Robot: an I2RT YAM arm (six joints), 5 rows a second.
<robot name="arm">
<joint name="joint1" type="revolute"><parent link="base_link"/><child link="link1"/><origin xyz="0.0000 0.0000 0.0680"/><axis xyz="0 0 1"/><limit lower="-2.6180" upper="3.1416"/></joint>
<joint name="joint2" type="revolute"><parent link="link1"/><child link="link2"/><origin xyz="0.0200 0.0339 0.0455"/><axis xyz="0 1 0"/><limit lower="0.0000" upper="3.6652"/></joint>
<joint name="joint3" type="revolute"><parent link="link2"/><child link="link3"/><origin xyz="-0.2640 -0.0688 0.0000"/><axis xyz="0 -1 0"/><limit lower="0.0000" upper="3.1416"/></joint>
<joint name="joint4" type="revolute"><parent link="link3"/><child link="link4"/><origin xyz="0.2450 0.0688 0.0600"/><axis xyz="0 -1 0"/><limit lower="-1.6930" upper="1.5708"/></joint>
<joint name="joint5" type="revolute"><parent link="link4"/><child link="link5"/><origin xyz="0.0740 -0.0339 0.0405"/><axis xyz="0 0 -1"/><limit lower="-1.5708" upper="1.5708"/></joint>
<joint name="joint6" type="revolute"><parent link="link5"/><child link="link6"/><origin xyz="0.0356 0.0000 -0.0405"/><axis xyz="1 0 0"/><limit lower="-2.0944" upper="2.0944"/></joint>
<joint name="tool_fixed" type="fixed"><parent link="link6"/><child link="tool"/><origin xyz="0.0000 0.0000 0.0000" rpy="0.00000 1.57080 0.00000"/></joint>
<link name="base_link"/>
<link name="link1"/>
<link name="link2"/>
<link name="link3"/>
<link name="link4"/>
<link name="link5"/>
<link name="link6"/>
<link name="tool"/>
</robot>
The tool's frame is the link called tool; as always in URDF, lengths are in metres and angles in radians.
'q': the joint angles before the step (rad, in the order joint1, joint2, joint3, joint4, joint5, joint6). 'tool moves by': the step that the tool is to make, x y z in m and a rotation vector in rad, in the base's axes. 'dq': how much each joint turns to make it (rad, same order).
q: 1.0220, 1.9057, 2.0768, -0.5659, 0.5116, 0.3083
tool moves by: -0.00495, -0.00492, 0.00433, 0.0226, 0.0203, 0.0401
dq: 0.0004, -0.0266, -0.0172, -0.0069, -0.0479, 0.0132
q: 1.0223, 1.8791, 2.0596, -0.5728, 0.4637, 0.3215
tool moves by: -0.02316, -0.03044, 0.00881, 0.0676, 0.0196, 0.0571
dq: 0.0043, -0.1638, -0.1807, 0.0513, -0.0681, 0.0318
